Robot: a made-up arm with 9 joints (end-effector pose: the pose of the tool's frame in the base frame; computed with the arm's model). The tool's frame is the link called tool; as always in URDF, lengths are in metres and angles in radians.
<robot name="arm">
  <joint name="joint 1" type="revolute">
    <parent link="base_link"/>
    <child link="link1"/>
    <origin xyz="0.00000 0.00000 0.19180" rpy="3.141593 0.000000 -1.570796"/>
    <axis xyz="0 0 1"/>
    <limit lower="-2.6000" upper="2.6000"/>
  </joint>
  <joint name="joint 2" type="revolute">
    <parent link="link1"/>
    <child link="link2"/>
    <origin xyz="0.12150 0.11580 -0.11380" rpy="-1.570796 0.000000 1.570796"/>
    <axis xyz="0 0 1"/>
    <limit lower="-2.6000" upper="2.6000"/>
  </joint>
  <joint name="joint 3" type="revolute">
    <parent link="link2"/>
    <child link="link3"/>
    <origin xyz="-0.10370 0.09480 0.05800" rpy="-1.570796 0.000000 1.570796"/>
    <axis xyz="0 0 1"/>
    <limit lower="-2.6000" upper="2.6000"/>
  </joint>
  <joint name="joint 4" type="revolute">
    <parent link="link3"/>
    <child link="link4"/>
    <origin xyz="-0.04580 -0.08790 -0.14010" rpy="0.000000 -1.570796 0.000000"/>
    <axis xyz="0 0 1"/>
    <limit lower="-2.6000" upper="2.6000"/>
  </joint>
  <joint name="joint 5" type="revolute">
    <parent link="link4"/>
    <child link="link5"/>
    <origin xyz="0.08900 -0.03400 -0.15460" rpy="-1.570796 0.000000 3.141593"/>
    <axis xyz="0 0 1"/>
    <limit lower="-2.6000" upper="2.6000"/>
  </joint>
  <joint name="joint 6" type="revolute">
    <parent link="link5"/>
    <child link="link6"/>
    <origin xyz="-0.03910 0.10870 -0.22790" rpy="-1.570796 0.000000 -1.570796"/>
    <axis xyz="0 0 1"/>
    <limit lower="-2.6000" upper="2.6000"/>
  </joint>
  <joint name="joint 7" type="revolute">
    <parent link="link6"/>
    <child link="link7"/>
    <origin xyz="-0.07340 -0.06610 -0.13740" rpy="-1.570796 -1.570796 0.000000"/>
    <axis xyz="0 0 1"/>
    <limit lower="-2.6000" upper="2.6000"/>
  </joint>
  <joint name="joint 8" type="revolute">
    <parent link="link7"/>
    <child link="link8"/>
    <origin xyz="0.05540 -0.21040 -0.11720" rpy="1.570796 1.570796 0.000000"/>
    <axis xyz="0 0 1"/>
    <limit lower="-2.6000" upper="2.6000"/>
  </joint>
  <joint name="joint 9" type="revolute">
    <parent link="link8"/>
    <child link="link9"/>
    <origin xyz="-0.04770 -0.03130 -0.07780" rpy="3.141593 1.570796 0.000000"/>
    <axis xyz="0 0 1"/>
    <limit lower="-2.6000" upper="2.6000"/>
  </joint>
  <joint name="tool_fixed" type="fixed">
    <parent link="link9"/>
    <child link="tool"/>
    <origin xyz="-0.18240 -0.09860 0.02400" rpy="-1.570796 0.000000 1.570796"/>
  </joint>
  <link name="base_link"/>
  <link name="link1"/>
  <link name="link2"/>
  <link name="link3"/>
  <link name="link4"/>
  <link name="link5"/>
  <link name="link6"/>
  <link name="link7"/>
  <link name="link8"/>
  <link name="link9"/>
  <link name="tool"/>
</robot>
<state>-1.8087 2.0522 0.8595 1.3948 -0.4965 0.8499 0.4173 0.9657 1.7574</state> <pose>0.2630 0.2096 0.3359 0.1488 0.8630 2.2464</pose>
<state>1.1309 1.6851 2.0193 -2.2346 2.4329 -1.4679 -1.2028 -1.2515 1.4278</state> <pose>0.2636 -0.5366 0.0848 1.4497 0.7993 0.7670</pose>
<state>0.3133 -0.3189 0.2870 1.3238 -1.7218 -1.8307 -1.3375 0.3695 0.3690</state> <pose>-0.8032 0.0915 0.6907 -0.4168 -0.8887 0.8429</pose>
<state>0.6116 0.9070 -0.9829 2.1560 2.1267 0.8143 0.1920 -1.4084 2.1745</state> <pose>-0.0462 0.1234 0.4006 -2.1937 0.0995 -0.9094</pose>
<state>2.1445 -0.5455 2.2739 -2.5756 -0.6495 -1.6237 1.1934 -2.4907 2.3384</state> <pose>-0.5033 0.3975 0.2858 1.9482 -0.7817 -2.4956</pose>
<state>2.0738 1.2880 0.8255 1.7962 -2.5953 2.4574 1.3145 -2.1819 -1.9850</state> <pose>0.1047 0.0177 0.6660 -1.9344 -0.3804 -2.0560</pose>
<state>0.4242 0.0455 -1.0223 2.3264 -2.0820 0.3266 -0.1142 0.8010 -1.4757</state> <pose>0.3025 0.1621 0.3281 0.5548 -0.7047 2.5455</pose>
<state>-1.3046 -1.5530 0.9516 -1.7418 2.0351 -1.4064 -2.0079 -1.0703 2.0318</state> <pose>-0.5159 -0.3251 0.6023 -1.2596 0.2429 2.1280</pose>
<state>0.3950 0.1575 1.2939 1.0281 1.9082 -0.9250 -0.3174 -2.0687 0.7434</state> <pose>-0.0737 0.0964 -0.1500 2.5651 0.3033 3.0301</pose>
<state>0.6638 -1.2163 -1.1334 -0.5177 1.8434 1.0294 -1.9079 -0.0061 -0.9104</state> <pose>-0.3981 -0.2148 0.3421 -1.3373 -0.4216 1.4386</pose>
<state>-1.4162 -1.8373 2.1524 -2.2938 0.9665 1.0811 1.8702 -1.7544 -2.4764</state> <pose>0.2359 -0.6320 0.1905 -2.4194 0.3896 2.8488</pose>
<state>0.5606 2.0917 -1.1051 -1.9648 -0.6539 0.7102 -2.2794 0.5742 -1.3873</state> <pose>-0.1673 0.4504 0.5243 1.1988 0.3376 -1.3328</pose>
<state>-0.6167 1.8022 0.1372 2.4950 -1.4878 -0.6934 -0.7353 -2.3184 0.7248</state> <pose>0.2029 0.4419 -0.0610 2.3368 -0.2941 1.8774</pose>
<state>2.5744 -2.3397 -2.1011 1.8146 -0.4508 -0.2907 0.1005 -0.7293 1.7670</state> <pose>0.0575 -0.1253 0.3902 0.2904 -0.7253 -2.1297</pose>
